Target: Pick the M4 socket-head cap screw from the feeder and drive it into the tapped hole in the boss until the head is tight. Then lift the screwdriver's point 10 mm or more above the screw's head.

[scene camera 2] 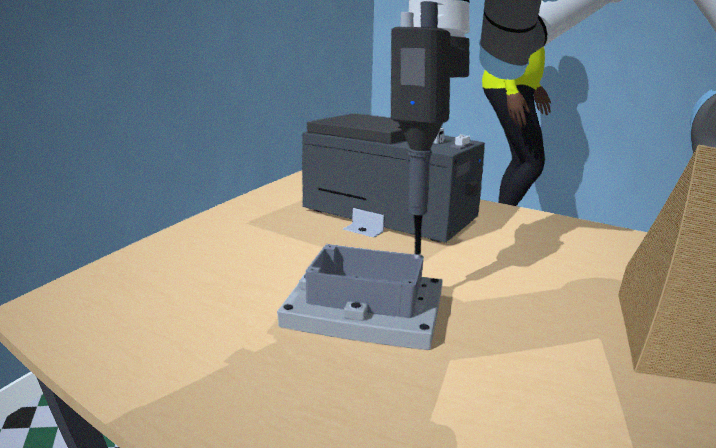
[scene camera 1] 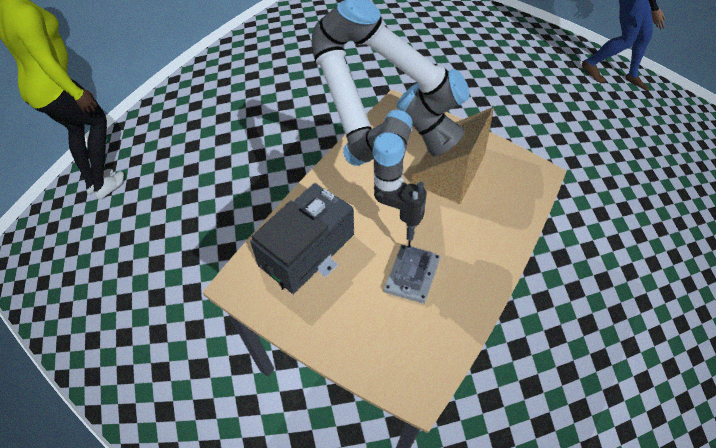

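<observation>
The screwdriver (scene camera 1: 408, 244) (scene camera 2: 417, 252) stands upright, with its thin black bit reaching down to the top of the far right corner boss of the grey open box (scene camera 2: 361, 292) as seen in scene camera 2. The bit's point looks to be at the boss, with a small light spot there. The M4 screw cannot be made out clearly, so whether the bit holds it cannot be told. The box sits on a light grey base plate (scene camera 1: 396, 292) (scene camera 2: 327, 322). The dark feeder (scene camera 1: 295, 229) (scene camera 2: 359, 171) stands behind the box in scene camera 2, with a light bracket (scene camera 1: 325, 262) (scene camera 2: 370, 220) at its front.
A brown wedge-shaped block (scene camera 1: 459, 169) (scene camera 2: 660, 264) stands on the wooden table (scene camera 1: 369, 353) (scene camera 2: 158, 316) near the arm's base. A person in yellow (scene camera 1: 39, 58) (scene camera 2: 514, 132) stands beyond the table. A person in blue (scene camera 1: 633, 31) stands on the far side in scene camera 1.
</observation>
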